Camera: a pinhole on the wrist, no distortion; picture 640 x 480 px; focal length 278.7 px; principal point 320.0 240.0 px. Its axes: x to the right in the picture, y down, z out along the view. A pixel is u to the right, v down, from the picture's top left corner.
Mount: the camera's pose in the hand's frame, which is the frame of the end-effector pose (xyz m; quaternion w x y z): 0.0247 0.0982 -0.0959 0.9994 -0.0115 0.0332 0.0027
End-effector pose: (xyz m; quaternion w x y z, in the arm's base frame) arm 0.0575 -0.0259 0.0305 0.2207 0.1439 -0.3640 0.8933
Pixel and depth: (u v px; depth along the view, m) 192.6 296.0 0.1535
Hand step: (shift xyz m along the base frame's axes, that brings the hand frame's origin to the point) -0.0297 -0.1382 -0.0500
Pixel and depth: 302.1 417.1 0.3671
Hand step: -0.1646 -0.4000 -0.0045
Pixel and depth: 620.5 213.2 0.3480
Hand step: -0.3790 -0.0873 0.2902
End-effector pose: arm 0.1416 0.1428 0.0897 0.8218 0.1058 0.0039 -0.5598
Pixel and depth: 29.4 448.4 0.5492
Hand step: 0.2326 0.5678 0.6218
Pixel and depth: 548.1 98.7 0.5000
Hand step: 0.0013 -0.5477 0.2905
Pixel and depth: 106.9 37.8 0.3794
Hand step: -0.2794 0.1043 0.3022
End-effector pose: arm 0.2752 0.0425 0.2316 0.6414 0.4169 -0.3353 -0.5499
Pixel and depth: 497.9 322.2 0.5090
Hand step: -0.1673 -0.4277 0.3909
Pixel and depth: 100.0 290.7 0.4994
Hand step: -0.3515 0.2697 0.3714
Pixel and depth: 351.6 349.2 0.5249
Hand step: -0.2177 -0.1704 0.4616
